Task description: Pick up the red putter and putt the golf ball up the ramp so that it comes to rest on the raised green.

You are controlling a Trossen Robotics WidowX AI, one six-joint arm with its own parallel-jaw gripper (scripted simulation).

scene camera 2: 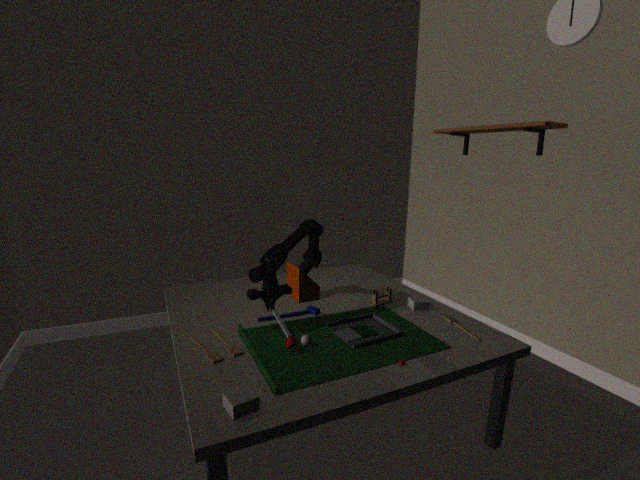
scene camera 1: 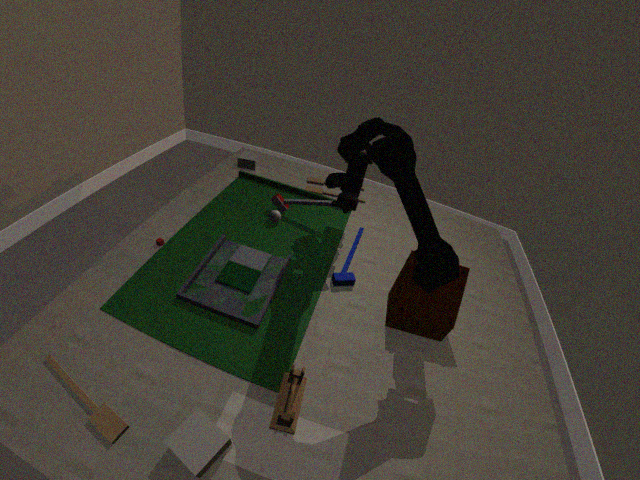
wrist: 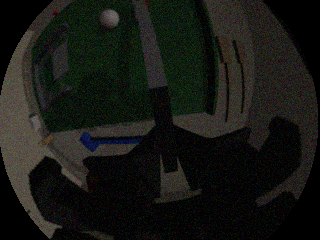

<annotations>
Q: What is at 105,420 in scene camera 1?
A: A wooden paddle.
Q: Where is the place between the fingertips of my gripper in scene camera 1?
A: At 344,211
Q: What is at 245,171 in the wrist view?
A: My gripper.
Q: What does my gripper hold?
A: A red putter.
</annotations>
